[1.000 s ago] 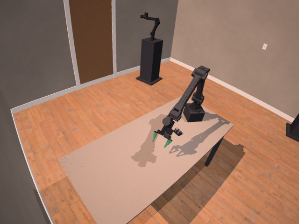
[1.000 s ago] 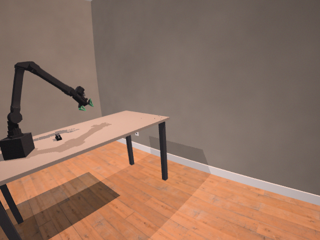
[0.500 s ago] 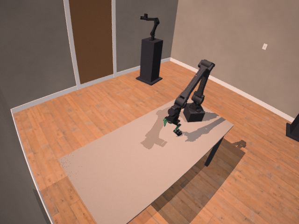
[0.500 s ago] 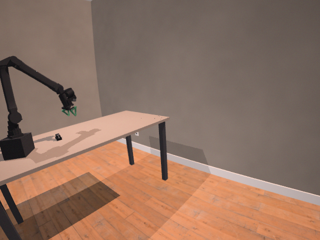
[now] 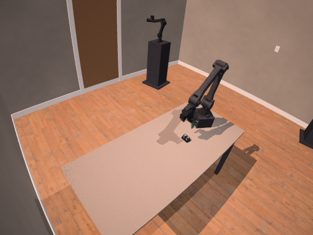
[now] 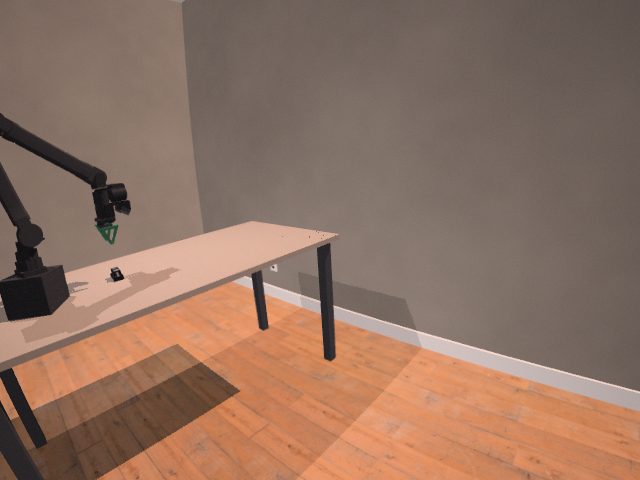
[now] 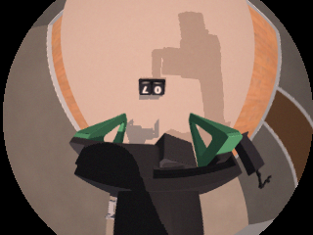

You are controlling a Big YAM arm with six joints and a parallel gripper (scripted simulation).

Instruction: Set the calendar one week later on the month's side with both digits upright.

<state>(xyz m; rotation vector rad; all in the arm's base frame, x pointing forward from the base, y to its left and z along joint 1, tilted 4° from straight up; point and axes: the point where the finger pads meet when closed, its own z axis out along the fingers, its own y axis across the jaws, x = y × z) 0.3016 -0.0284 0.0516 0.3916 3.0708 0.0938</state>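
Now: hand 160 mm above the dark calendar tray and 20 mm to the right of it.
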